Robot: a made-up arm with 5 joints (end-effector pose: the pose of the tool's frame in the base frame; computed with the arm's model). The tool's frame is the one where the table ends.
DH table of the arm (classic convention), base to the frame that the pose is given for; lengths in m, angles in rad. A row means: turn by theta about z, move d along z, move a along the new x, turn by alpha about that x. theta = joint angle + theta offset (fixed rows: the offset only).
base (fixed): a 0; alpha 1.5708; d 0.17; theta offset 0
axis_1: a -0.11; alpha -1.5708; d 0.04; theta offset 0
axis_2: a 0.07; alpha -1.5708; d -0.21; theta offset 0
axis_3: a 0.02; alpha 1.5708; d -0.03; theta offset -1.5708
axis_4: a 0.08; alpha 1.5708; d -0.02; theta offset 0
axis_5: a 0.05; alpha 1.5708; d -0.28; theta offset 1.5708
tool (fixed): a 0; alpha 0; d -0.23; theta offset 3.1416
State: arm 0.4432 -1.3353 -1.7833 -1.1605 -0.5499
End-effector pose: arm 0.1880 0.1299 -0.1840 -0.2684 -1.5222 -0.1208
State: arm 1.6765 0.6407 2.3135 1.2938 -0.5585
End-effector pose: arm -0.0688 -0.0912 0.0479 -1.8972 1.1276 -0.3482
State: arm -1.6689 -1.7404 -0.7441 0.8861 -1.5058
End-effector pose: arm -0.4554 -0.0775 0.0911 1.6768 -1.2466 2.0685
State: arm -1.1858 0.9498 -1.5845 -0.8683 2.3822
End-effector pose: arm -0.1047 -0.2936 0.4272 1.2565 -1.7806 -1.9524
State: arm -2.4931 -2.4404 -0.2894 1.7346 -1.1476
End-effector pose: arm -0.2382 0.0311 0.6425 1.5001 0.1213 0.6356
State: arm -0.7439 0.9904 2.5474 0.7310 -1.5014
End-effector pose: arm -0.1721 0.2672 0.2974 1.4638 -0.8919 -0.4791
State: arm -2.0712 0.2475 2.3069 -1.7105 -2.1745
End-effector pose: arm -0.3987 -0.2606 0.0278 -0.5807 0.0767 1.4117
